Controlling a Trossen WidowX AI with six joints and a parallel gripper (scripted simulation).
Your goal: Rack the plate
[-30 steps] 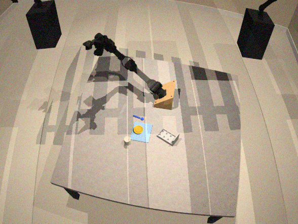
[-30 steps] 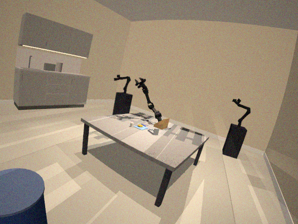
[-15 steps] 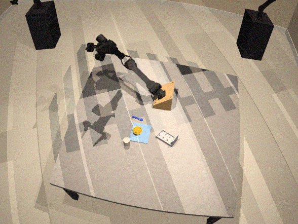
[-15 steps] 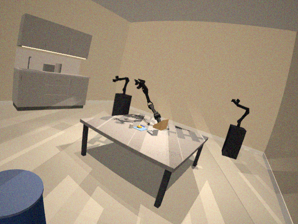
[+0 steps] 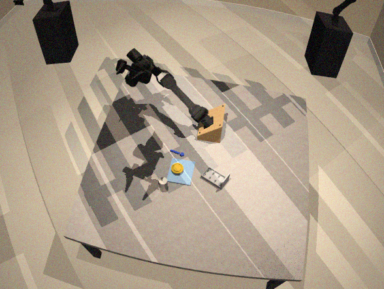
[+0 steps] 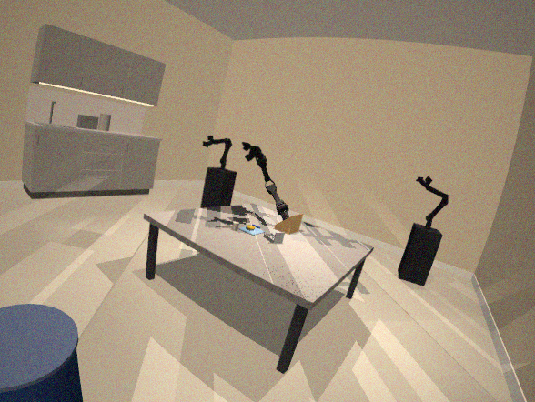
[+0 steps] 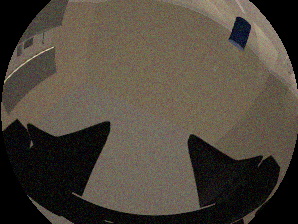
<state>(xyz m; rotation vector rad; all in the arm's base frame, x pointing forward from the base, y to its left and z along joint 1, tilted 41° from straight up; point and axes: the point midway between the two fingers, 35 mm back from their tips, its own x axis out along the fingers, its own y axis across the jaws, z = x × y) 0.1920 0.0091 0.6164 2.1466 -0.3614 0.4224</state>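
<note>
Now: the yellow plate 110 mm ahead of my gripper tip, 240 mm to the left of it and 570 mm below it. The rest, counted from my gripper tip: blue mat: 120 mm ahead, 260 mm to the left, 590 mm below; then blue spoon: 240 mm to the left, 590 mm below; then white cup: 210 mm ahead, 170 mm to the left, 570 mm below.
</note>
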